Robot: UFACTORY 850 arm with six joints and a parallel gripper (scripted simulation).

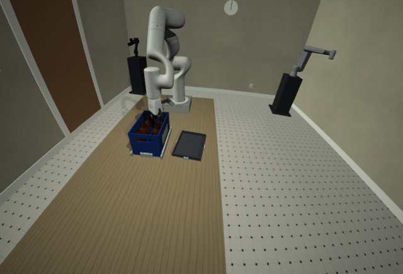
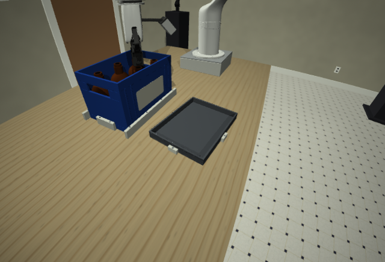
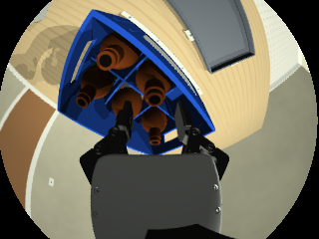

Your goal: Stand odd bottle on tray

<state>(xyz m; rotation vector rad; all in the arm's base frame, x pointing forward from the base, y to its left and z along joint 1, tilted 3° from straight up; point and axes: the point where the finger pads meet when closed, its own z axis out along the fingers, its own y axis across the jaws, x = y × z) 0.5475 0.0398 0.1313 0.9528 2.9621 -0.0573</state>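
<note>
The bottle lies 11 cm below my hand. Also, from my hand: dark grey tray 22 cm to the left, 19 cm below, 3 cm behind; then blue crate 12 cm below, 4 cm to the right, 1 cm ahead.
</note>
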